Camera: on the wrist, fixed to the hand. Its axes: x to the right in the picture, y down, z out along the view.
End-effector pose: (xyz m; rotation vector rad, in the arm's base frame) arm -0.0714 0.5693 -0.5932 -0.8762 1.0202 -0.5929
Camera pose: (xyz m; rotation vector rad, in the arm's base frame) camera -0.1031 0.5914 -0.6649 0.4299 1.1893 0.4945
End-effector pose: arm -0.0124 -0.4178 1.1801 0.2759 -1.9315 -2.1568
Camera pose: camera -0.0011 -0.4631 1.2467 -0.8470 -1.5694 -0.6887
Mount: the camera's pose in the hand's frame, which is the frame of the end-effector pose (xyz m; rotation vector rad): 0.0036 0.0714 -0.0389 0.4544 0.0184 1.5475
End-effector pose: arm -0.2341 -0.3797 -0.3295 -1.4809 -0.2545 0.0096
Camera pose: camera -0.2131 -0.4106 -0.4018 -0.9055 0.8958 1.2020
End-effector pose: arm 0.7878 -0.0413 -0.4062 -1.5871 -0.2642 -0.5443
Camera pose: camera 0.8181 -0.0872 -0.4661 -0.9337 0.7850 0.6707
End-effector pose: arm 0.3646 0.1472 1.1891 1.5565 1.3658 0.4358
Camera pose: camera 0.3742 0.1752 1.2649 2.7854 -0.0423 1.0612
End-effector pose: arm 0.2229 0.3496 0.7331 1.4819 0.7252 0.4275
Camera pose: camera 0.2117 0.3860 0.8050 2.2693 -0.5280 1.4815
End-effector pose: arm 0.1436 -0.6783 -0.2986 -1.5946 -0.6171 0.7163
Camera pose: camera 0.1746 -0.7112 -0.3663 -1.4056 0.9354 1.7619
